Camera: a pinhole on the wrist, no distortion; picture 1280 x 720 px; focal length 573.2 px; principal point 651.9 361.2 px. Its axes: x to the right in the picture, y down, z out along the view. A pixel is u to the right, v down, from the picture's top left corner.
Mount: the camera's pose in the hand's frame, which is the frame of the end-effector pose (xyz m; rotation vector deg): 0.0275 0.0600 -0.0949 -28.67 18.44 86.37
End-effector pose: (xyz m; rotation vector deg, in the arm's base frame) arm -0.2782 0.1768 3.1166 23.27 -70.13 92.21
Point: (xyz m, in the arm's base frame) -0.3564 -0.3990 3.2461
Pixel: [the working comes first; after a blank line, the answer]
In the camera's frame: -0.4163 0.1183 0.5487

217.0 484.8
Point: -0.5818 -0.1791 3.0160
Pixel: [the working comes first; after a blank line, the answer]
In the camera's frame: -0.0276 0.1064 0.5185

621.3 478.8
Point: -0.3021 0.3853 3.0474
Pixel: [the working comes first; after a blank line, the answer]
In the camera's frame: 0.0594 -0.0258 -0.0920

behind the camera
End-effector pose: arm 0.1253 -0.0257 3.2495 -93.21 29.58 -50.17
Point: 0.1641 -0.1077 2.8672
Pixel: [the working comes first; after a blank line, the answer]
In the camera's frame: 0.2371 0.0306 0.2544

1186.2 430.1
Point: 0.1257 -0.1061 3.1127
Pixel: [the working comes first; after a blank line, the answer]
In the camera's frame: 0.0523 -0.0023 0.0915

979.4 346.7
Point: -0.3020 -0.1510 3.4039
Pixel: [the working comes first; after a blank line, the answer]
In the camera's frame: -0.0458 0.1987 -0.3772

behind the camera
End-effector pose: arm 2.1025 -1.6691 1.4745 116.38 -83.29 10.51
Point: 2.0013 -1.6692 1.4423
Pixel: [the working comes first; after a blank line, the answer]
In the camera's frame: -0.0614 0.0635 0.1412

402.6 618.9
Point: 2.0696 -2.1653 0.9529
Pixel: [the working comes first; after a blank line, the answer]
In the camera's frame: -0.5162 -0.2126 0.5964

155.8 156.9
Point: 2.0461 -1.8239 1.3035
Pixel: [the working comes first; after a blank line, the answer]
In the camera's frame: -0.2075 -0.0357 0.2596

193.9 282.4
